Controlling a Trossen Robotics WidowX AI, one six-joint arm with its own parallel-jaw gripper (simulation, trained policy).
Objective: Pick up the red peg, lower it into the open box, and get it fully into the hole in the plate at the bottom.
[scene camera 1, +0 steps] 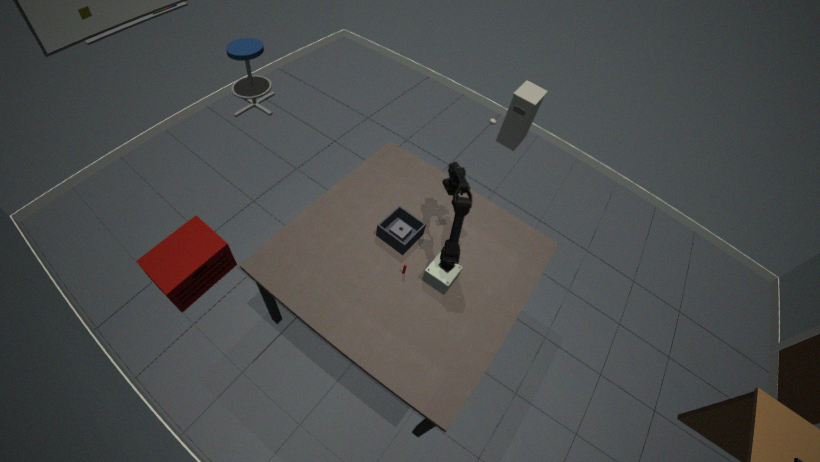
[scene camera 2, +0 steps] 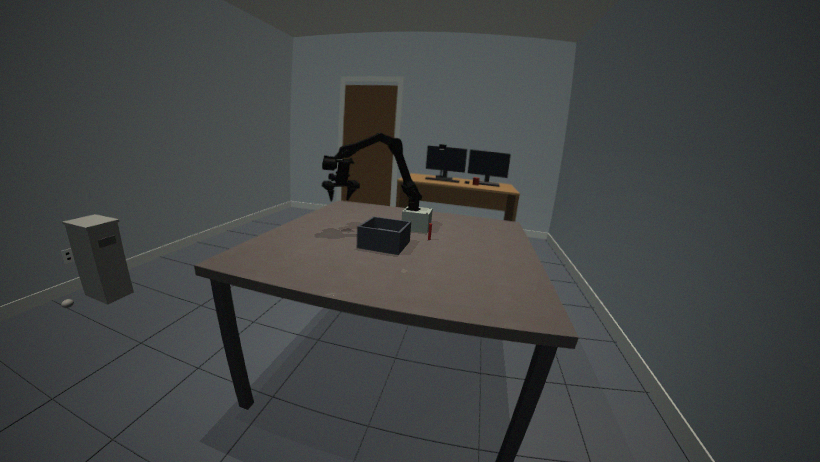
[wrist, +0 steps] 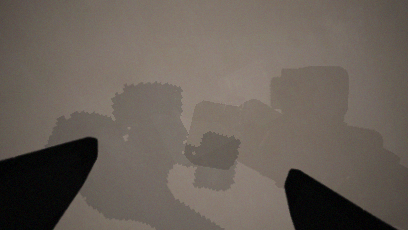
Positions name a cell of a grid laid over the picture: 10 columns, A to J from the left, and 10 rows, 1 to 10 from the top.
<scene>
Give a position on a dark box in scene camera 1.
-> F5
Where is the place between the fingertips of my gripper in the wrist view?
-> E8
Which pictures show the dark box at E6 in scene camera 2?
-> Scene camera 1 and scene camera 2 only.
</scene>
